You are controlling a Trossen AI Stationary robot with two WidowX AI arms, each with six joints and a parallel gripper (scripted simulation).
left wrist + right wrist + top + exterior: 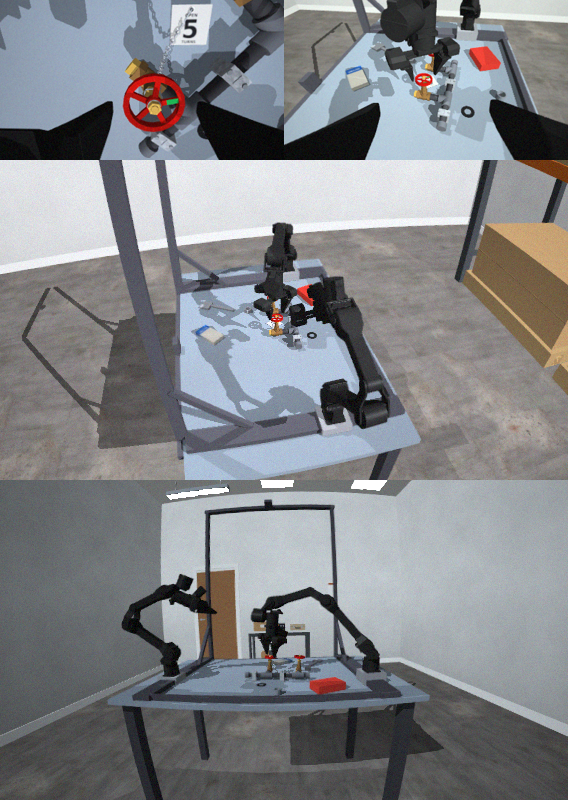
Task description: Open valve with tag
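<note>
The white tag lies 8 cm to the left of my left hand and 13 cm below it. From my left hand the other things lie so: small grey fitting: 25 cm ahead, 5 cm to the left, 13 cm below; blue-and-beige box: 28 cm behind, 3 cm to the left, 13 cm below; black ring: 14 cm ahead, 3 cm to the right, 13 cm below.
</note>
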